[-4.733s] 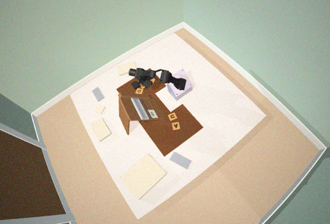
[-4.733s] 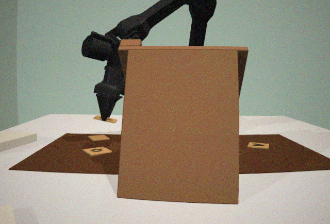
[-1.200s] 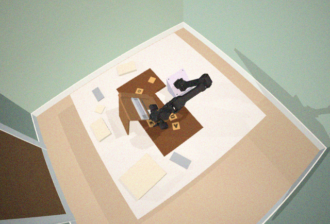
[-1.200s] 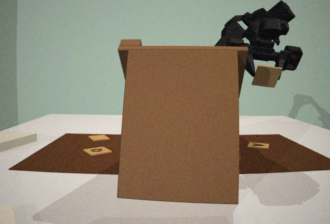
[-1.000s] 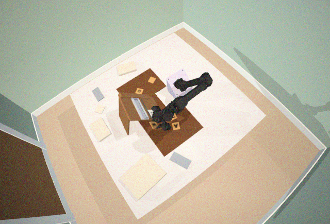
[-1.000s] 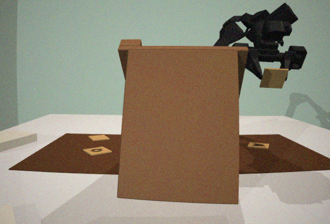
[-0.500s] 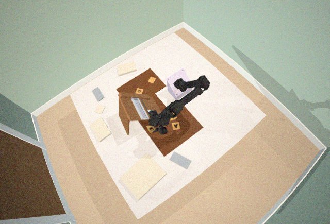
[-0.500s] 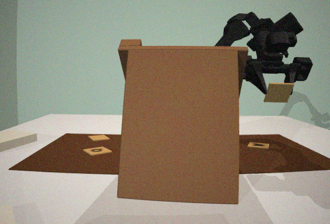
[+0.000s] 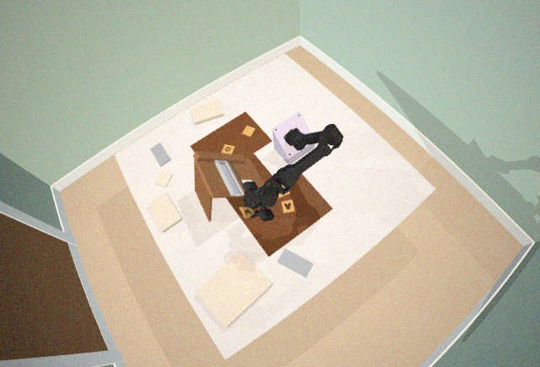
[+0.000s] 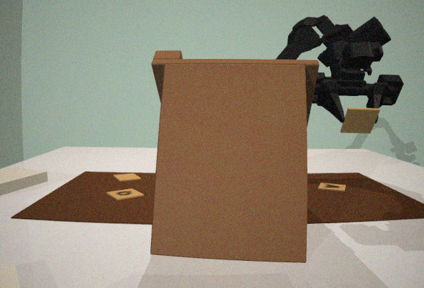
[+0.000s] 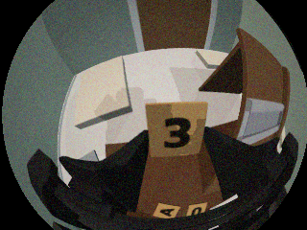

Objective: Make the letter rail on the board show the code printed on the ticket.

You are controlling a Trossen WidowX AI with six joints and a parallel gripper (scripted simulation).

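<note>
Now: the white ticket 100 mm behind my gripper tip, 120 mm to the right of it and 80 mm below it. Also, from my gripper tip: brown mat 220 mm behind, 180 mm to the right, 170 mm below.
</note>
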